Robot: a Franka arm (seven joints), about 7 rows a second.
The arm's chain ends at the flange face. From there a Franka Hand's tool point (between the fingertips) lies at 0.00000 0.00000 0.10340 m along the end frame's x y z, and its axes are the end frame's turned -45 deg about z.
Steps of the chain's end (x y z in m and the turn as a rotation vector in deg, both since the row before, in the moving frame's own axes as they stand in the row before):
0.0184 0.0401 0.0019 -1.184 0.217 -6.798
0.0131 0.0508 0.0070 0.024 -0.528 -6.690
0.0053 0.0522 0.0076 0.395 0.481 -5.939
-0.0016 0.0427 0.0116 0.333 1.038 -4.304
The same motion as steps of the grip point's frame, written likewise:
-0.0165 0.0432 0.0019 -0.991 -0.684 -6.798
-0.0273 0.0445 0.0070 0.390 -0.356 -6.690
-0.0320 0.0407 0.0076 -0.061 0.619 -5.939
-0.0295 0.0299 0.0116 -0.499 0.969 -4.304

